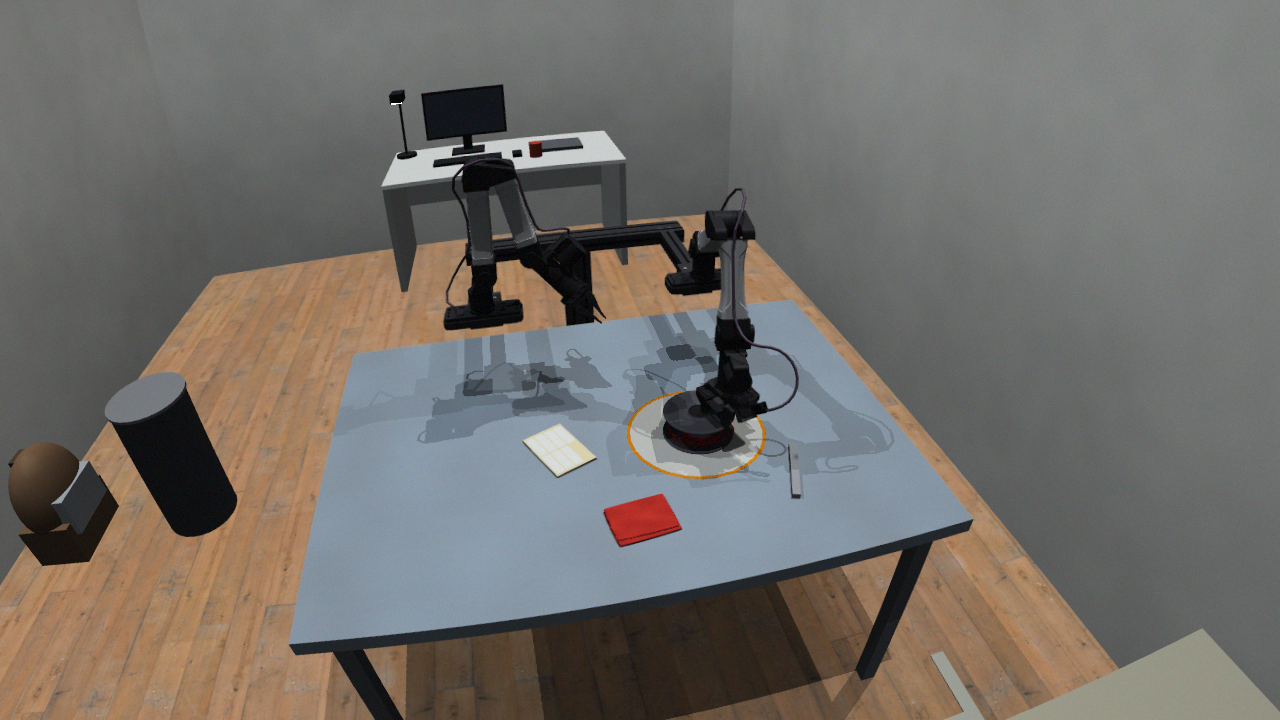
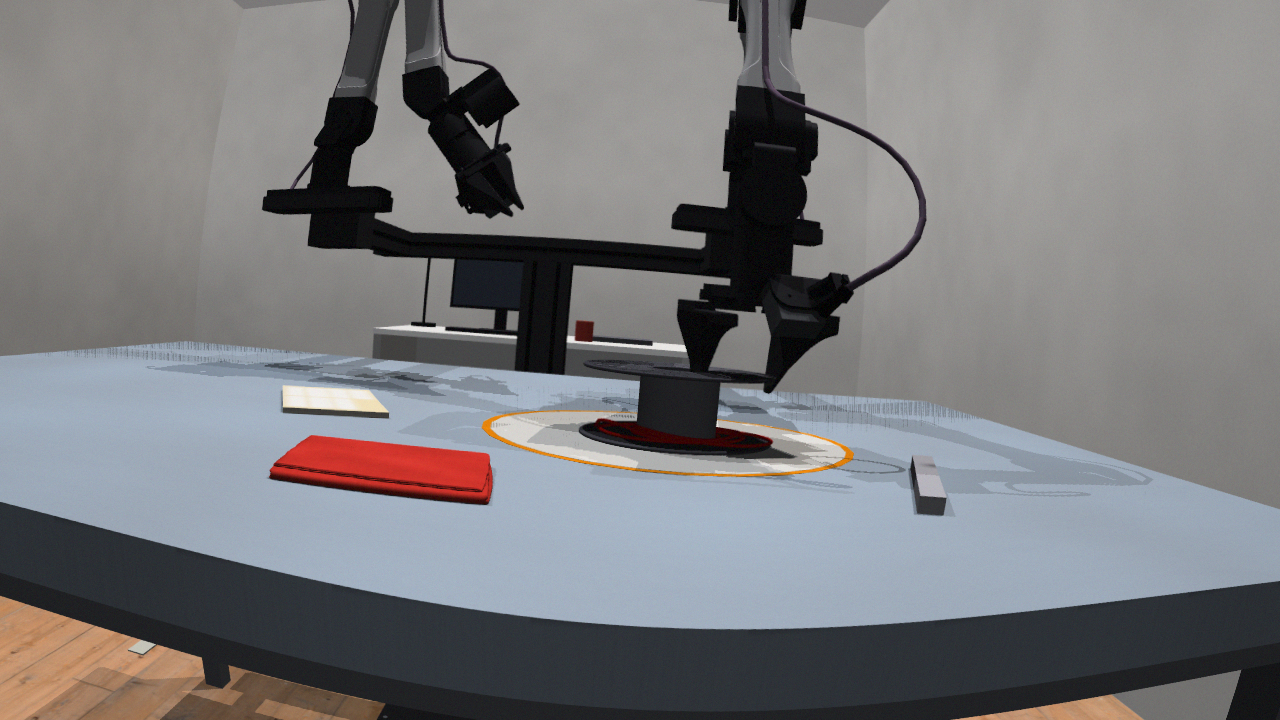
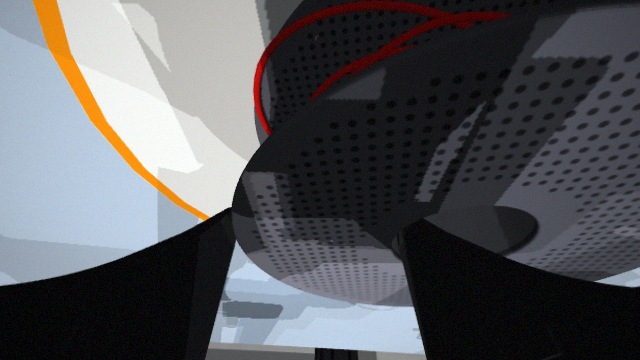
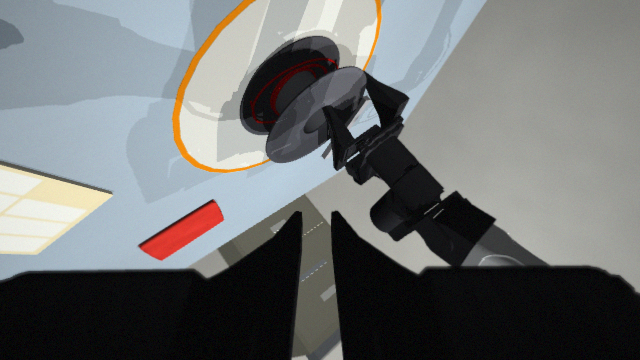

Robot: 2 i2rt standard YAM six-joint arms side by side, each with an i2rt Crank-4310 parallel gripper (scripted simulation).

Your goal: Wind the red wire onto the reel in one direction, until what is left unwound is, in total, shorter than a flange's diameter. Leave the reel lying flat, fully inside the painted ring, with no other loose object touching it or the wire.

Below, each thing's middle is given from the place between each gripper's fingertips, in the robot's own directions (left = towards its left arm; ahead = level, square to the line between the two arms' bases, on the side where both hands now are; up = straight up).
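Distances from my left hand (image 2: 732,392): dark reel (image 2: 678,403) 2 cm below, 2 cm ahead, 6 cm to the right; orange painted ring (image 2: 485,425) 5 cm below, 2 cm ahead, 6 cm to the right; grey bar (image 2: 930,497) 5 cm below, 24 cm ahead, 11 cm to the left; cream gridded tile (image 2: 299,400) 5 cm below, 2 cm behind, 41 cm to the right. Going by their middles, of the things named here the cream gridded tile is the farthest from my left hand.
Distances from my right hand (image 2: 517,212): cream gridded tile 23 cm below, 21 cm ahead, 17 cm to the right; orange painted ring 23 cm below, 24 cm ahead, 18 cm to the left; grey bar 23 cm below, 46 cm ahead, 35 cm to the left; dark reel 20 cm below, 24 cm ahead, 18 cm to the left. Going by its middle, the cream gridded tile is nearer to my right hand than to my left hand.
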